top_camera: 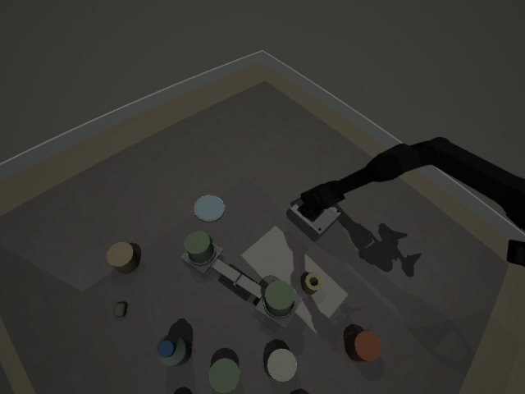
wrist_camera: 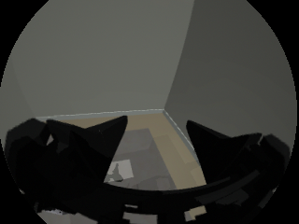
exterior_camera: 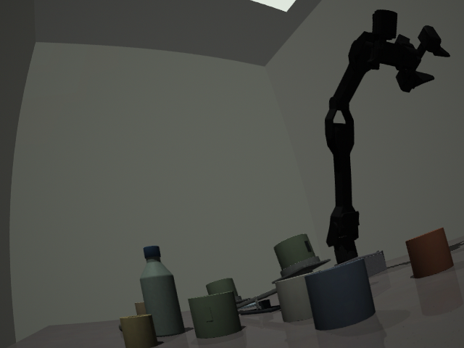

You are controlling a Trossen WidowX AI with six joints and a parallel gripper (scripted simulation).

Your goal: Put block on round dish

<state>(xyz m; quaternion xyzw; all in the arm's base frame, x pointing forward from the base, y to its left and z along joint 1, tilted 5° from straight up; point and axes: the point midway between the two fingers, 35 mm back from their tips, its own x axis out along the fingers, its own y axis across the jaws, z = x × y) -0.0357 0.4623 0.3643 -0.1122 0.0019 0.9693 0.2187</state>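
My gripper tip is now 420 mm short of the teal block, 600 mm to the left of it and 400 mm above it. Round my gripper tip: pale cylinder (470 mm ahead, 230 mm to the right, 400 mm below); balance (400 mm ahead, 460 mm to the right, 400 mm below); orange cylinder (280 mm ahead, 110 mm to the right, 400 mm below).
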